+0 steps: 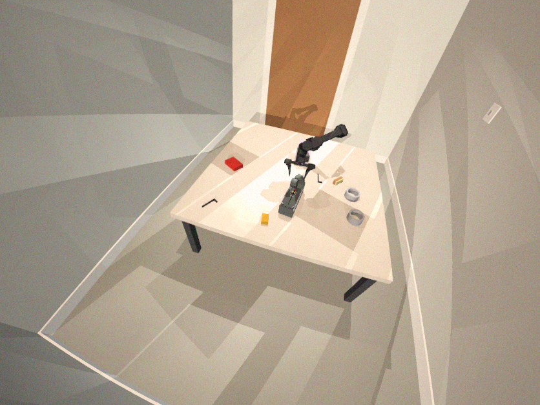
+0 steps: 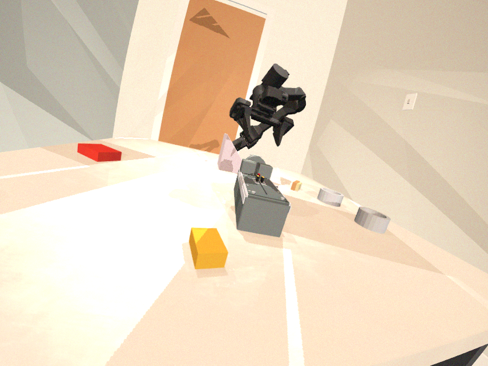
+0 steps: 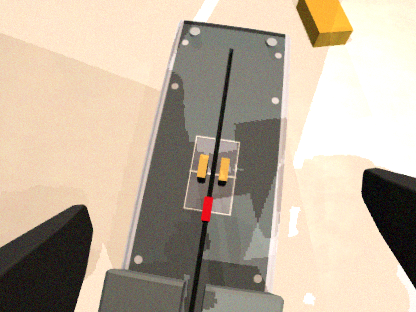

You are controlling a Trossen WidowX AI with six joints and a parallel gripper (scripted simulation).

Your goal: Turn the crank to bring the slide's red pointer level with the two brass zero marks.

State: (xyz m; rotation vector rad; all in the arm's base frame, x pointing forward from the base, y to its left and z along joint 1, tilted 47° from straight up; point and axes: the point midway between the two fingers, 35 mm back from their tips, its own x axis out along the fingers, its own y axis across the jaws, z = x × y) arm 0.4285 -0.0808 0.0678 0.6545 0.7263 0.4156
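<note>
Now: gripper tip 140 mm past the dark brown crank handle, 30 mm to the right of it and 120 mm above it. From my gripper tip the other things lie so: red pointer (10 mm ahead, 10 mm to the left, 90 mm below); then yellow block (240 mm ahead, 120 mm to the right, 160 mm below); then tan block (270 mm behind, 310 mm to the left, 160 mm below).
</note>
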